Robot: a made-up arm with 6 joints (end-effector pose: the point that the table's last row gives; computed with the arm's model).
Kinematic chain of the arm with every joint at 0, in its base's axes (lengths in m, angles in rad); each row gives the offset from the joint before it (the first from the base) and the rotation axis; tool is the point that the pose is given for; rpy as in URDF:
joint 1: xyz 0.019 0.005 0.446 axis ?
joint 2: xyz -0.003 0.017 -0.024 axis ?
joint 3: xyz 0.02 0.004 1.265 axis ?
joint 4: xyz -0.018 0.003 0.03 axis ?
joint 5: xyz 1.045 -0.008 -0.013 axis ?
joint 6: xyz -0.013 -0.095 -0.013 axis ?
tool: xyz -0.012 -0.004 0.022 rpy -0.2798 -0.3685 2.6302
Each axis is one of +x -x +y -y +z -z.
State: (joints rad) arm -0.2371 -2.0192 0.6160 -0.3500 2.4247 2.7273
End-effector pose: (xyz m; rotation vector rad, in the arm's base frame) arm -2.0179 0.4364 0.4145 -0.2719 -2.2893 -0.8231
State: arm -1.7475 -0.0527 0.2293 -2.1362 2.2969 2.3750
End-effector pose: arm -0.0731 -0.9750 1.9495 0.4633 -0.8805 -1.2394
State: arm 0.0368 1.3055 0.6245 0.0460 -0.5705 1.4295
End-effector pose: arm 2.0403 0.0215 0.1258 -1.2336 -1.7847 -2.1176
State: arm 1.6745 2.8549 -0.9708 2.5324 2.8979 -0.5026
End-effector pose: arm -0.0300 -0.5548 -0.2233 2.4278 -1.0891 -0.1918
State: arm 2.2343 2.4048 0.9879 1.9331 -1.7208 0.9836
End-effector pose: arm -0.7079 0.8286 -1.5329 -1.9064 1.8645 -0.4503
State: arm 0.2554 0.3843 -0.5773 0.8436 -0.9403 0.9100
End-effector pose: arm 1.1429 0.2700 0.8130 -1.3867 -2.4051 -1.1221
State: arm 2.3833 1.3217 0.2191 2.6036 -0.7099 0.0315
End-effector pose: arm -1.3366 1.1230 -0.1562 2.3384 -0.9065 -0.4046
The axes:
joint 1: +z
joint 2: +y
joint 3: -y
joint 4: -x
joint 5: -y
joint 6: -x

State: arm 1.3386 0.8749 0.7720 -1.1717 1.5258 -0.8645
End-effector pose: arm 0.4664 1.9470 1.0151 -0.5444 2.6058 -0.8063
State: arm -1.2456 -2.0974 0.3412 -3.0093 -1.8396 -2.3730
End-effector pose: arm -0.4494 1.8195 0.4555 2.2443 -0.6317 1.0982
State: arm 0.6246 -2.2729 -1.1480 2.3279 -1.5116 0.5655
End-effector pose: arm -0.5392 -0.2766 0.5914 0.0680 0.5055 0.7666
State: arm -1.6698 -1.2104 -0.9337 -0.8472 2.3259 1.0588
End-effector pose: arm 0.0262 0.1661 1.1184 -1.6230 0.4760 -0.9077
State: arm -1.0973 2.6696 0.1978 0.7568 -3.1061 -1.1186
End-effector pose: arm -0.1349 0.1517 -1.4544 -0.9720 -2.3785 1.6543
